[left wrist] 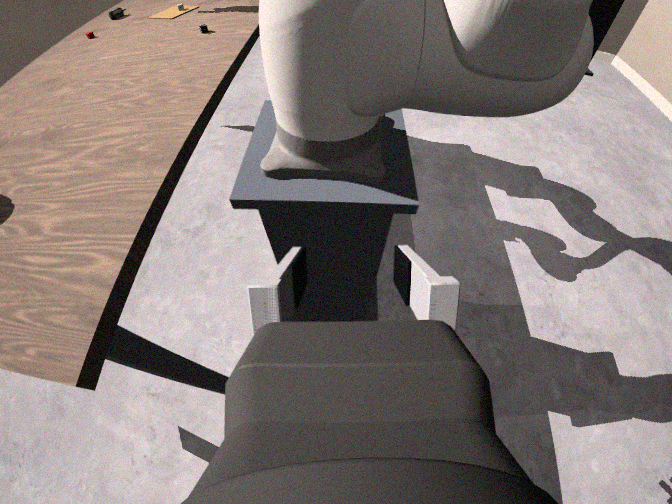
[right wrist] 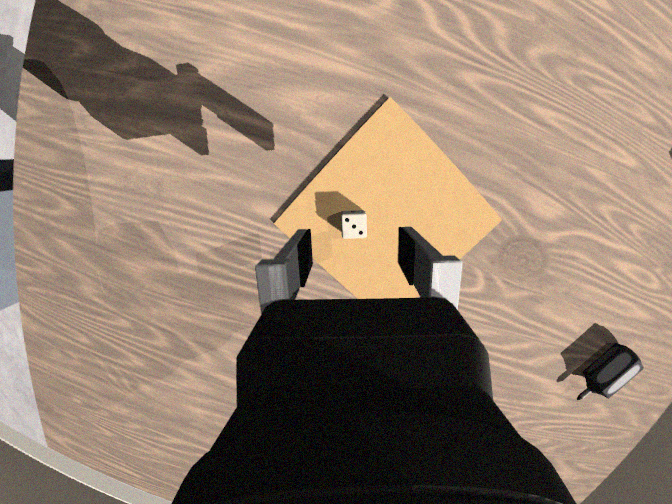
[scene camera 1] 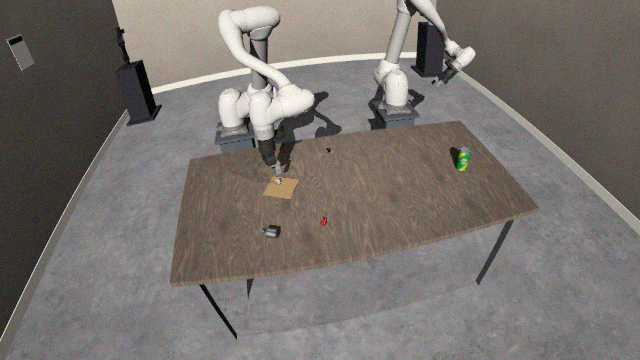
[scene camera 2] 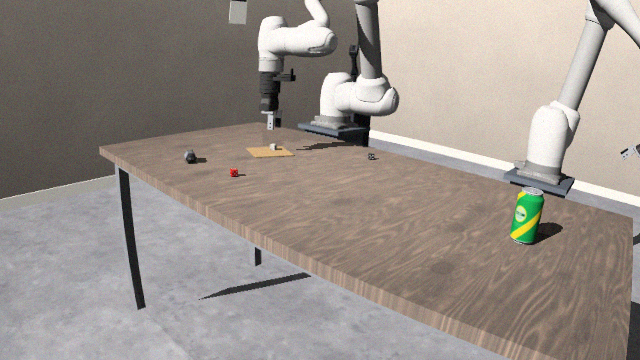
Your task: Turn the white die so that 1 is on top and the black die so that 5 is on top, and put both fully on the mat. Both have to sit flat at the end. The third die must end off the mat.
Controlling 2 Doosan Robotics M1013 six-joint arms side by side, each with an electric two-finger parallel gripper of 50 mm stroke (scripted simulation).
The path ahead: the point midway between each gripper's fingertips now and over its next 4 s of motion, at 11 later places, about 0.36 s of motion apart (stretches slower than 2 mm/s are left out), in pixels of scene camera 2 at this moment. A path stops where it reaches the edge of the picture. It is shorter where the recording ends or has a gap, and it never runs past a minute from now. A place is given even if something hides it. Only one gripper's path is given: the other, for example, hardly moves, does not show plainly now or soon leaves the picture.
My right gripper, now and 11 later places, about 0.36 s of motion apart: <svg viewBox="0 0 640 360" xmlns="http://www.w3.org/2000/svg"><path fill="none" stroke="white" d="M274 128L274 128L274 130L274 135L273 138L273 141L273 141L274 134L274 128L274 128L274 128L274 128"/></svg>
